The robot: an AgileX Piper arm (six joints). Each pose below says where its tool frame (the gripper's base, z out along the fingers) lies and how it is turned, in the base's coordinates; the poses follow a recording.
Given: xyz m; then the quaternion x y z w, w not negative.
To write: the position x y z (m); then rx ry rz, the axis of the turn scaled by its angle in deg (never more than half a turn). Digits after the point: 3 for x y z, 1 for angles.
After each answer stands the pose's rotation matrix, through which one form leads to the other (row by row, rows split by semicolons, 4 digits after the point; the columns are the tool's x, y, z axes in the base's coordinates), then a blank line. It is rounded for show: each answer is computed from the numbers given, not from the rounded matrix.
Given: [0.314 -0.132 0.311 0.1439 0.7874 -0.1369 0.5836]
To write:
[0.314 -0.132 0.311 19.2 105.3 -18.3]
-0.2774 0.3864 0.8796; 0.0668 0.9211 -0.3835; -0.9584 -0.0476 -0.2814

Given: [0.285 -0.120 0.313 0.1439 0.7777 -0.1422 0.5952]
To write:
[0.285 -0.120 0.313 19.2 103.5 -18.9]
-0.2501 0.3931 0.8848; 0.0545 0.9181 -0.3925; -0.9667 -0.0499 -0.2510

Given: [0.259 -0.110 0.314 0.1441 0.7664 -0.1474 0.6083]
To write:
[0.259 -0.110 0.314 19.1 101.5 -19.5]
-0.2183 0.4002 0.8900; 0.0416 0.9150 -0.4013; -0.9750 -0.0506 -0.2164

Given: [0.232 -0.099 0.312 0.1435 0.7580 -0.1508 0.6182]
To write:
[0.232 -0.099 0.312 18.9 99.9 -19.9]
-0.1945 0.4040 0.8939; 0.0311 0.9133 -0.4060; -0.9804 -0.0512 -0.1902

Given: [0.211 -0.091 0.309 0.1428 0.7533 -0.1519 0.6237]
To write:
[0.211 -0.091 0.309 18.8 99.1 -20.0]
-0.1812 0.4047 0.8963; 0.0257 0.9131 -0.4070; -0.9831 -0.0507 -0.1758

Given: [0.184 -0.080 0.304 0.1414 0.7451 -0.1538 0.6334]
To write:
[0.184 -0.080 0.304 18.5 97.6 -20.2]
-0.1576 0.4055 0.9004; 0.0159 0.9127 -0.4083; -0.9874 -0.0501 -0.1503

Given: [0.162 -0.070 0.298 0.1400 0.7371 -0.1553 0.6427]
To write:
[0.162 -0.070 0.298 18.3 96.2 -20.3]
-0.1348 0.4060 0.9039; 0.0068 0.9126 -0.4089; -0.9909 -0.0490 -0.1257

